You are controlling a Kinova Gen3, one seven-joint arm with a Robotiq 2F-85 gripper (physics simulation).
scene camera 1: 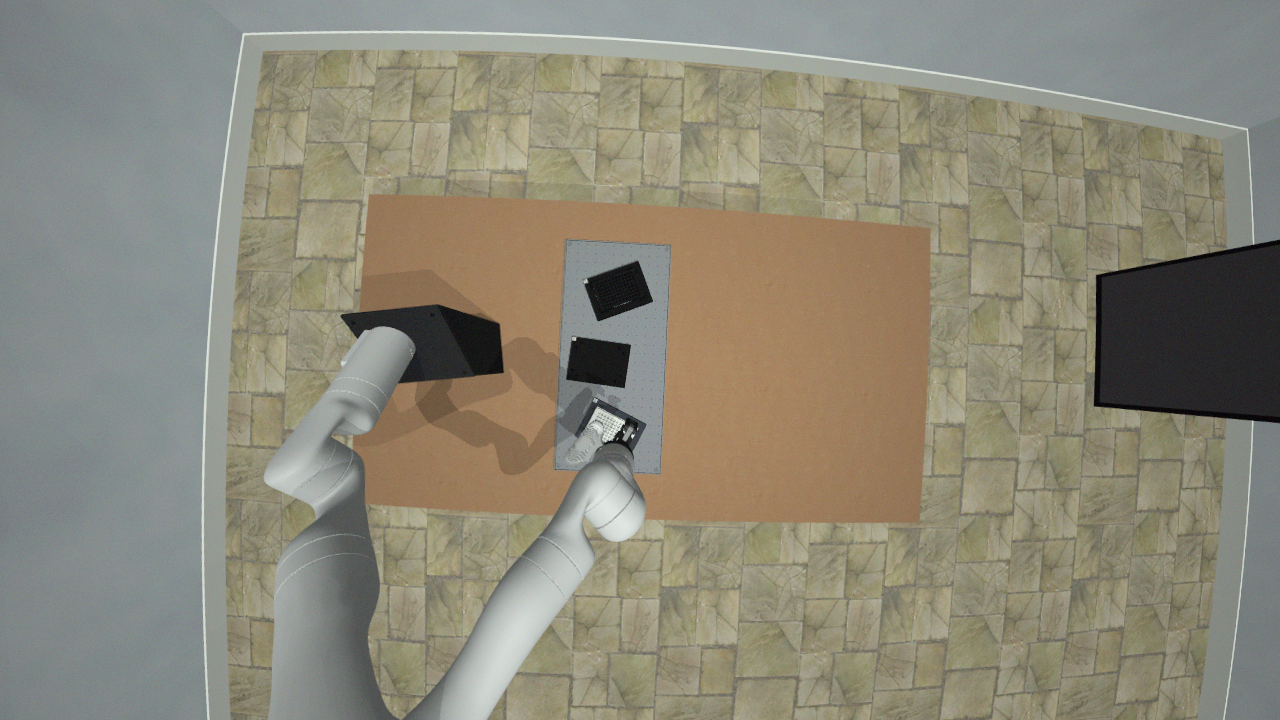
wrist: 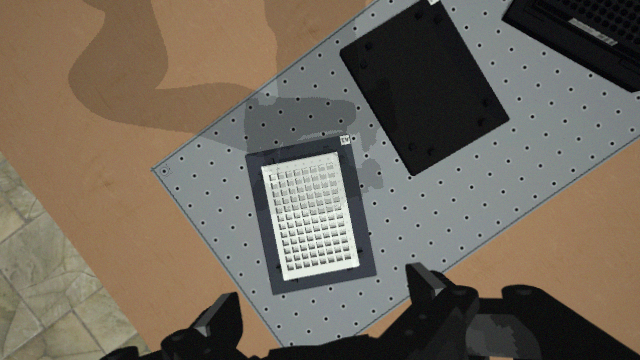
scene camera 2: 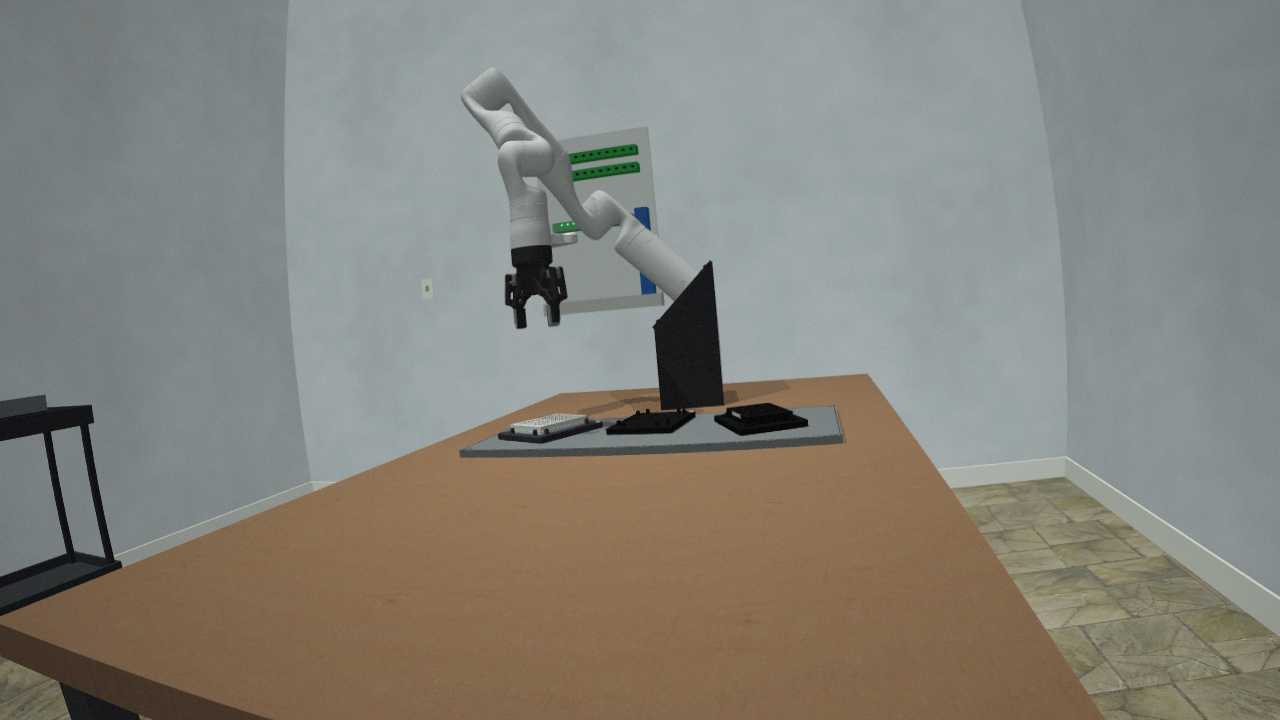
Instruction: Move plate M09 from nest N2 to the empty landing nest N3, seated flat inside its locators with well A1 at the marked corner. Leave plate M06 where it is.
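A white well plate (scene camera 1: 608, 417) (scene camera 2: 549, 423) (wrist: 310, 215) lies in a dark blue nest (scene camera 2: 537, 437) (wrist: 266, 225), whose marked corner label (wrist: 345, 140) is at its upper right in the wrist view. The empty black nest (scene camera 1: 598, 361) (scene camera 2: 651, 421) (wrist: 425, 90) is in the middle, with a white corner label (scene camera 1: 573, 339). A black well plate (scene camera 1: 618, 289) (scene camera 2: 760, 411) (wrist: 600, 15) lies in the third nest. I cannot read which plate is M09 or M06. My gripper (scene camera 2: 537, 323) (wrist: 323, 296) is open and empty, high above the white plate's end of the board.
All three nests stand on a grey perforated board (scene camera 1: 648, 358) (scene camera 2: 760, 442) (wrist: 440, 215) on the brown table (scene camera 1: 787, 376) (scene camera 2: 626, 573). The black arm pedestal (scene camera 1: 447, 344) (scene camera 2: 689, 349) stands behind the board. A black rack (scene camera 2: 94, 492) stands beyond the table's left edge in scene camera 2.
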